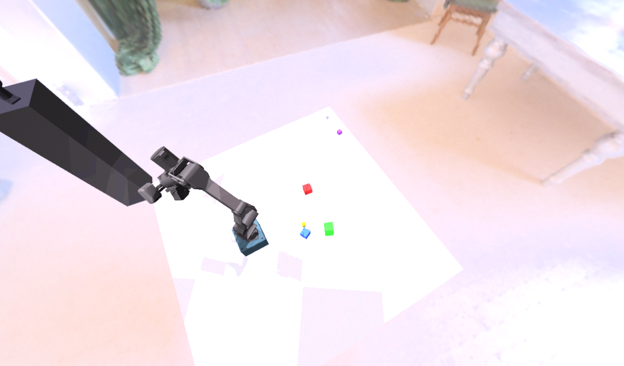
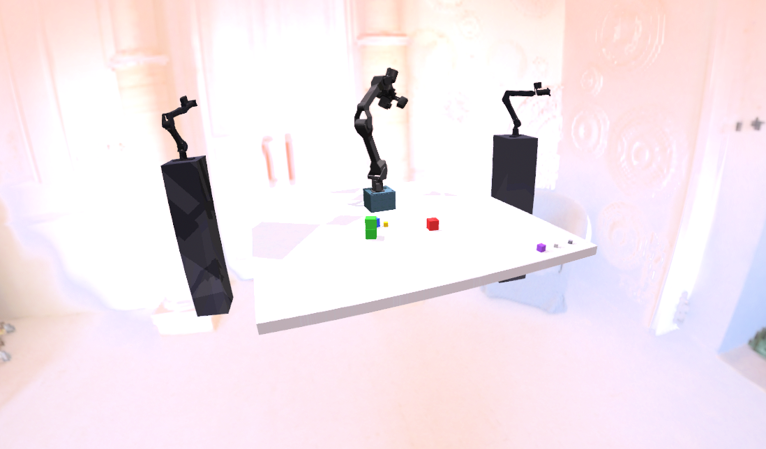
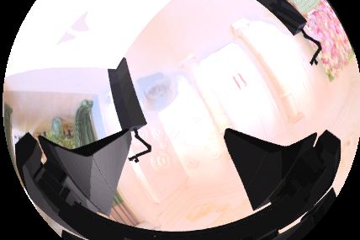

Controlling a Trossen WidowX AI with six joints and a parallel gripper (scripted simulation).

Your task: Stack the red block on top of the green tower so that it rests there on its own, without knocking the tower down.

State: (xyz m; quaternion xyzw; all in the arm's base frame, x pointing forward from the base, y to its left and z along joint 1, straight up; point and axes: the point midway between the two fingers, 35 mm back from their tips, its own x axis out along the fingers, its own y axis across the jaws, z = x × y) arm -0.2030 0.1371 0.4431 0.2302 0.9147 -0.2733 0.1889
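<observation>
Now: the red block 600 mm ahead of my gripper tip, 30 mm to the left of it and 500 mm below it. The rest, counted from my gripper tip: yellow block (500 mm ahead, 170 mm to the right, 510 mm below); then blue block (490 mm ahead, 220 mm to the right, 500 mm below); then purple cube (950 mm ahead, 350 mm to the left, 510 mm below).
</observation>
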